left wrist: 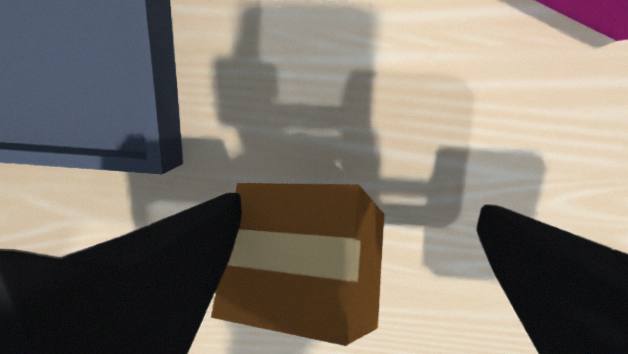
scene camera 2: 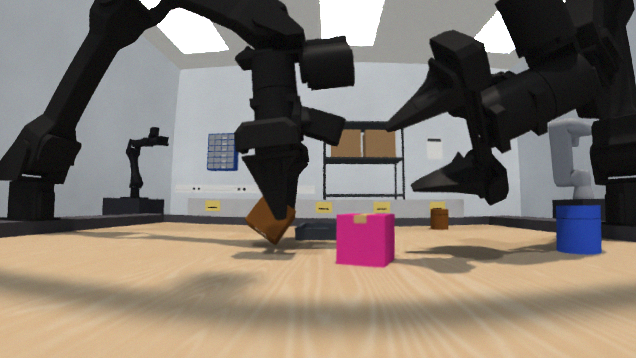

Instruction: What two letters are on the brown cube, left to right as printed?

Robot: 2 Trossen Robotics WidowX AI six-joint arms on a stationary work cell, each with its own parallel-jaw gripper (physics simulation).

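Frame: origin at the left arm's base, x ahead, y left, z up, level; millimetres.
Seen in the pictures: left gripper, fingertip midpoint: [left wrist: 357, 211] [scene camera 2: 286, 216]; right gripper, fingertip midpoint: [scene camera 2: 400, 161]; left arm's base, origin of the base link: [scene camera 2: 30, 220]; right arm's base, origin of the base link: [scene camera 2: 633, 225].
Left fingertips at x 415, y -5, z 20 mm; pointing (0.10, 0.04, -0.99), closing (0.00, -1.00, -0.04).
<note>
Offsets run from my left fingertips to a thing's top centre. "pt": to the spot under its first point.
The brown cube {dx -22, dy +16, dz +32 mm} [scene camera 2: 261, 223] [left wrist: 295, 297] is tilted on edge, with its lowest corner just above or at the table; contact is unclear. A pale tape strip {pt dx -9, dy +18, dz +16 mm} [left wrist: 300, 254] crosses the face seen in the left wrist view. A faint pale mark shows near its lower edge in scene camera 2, too small to read. No letters are legible. My left gripper [scene camera 2: 283, 216] [left wrist: 357, 211] points down and is open around the cube. The cube overlaps the left finger in the left wrist view, with a gap to the right finger. My right gripper [scene camera 2: 401, 158] is open and empty above the table.
A magenta box {dx +88, dy -81, dz +6 mm} [scene camera 2: 364, 241] [left wrist: 602, 15] with a tan tape patch stands right of the cube in scene camera 2. A dark blue-grey tray {dx +60, dy +146, dz -21 mm} [scene camera 2: 314, 232] [left wrist: 164, 110] lies behind. A small brown cylinder {dx +292, dy +252, dz +4 mm} [scene camera 2: 439, 220] and a blue cylinder {dx +329, dy -79, dz +12 mm} [scene camera 2: 579, 231] stand farther right.
</note>
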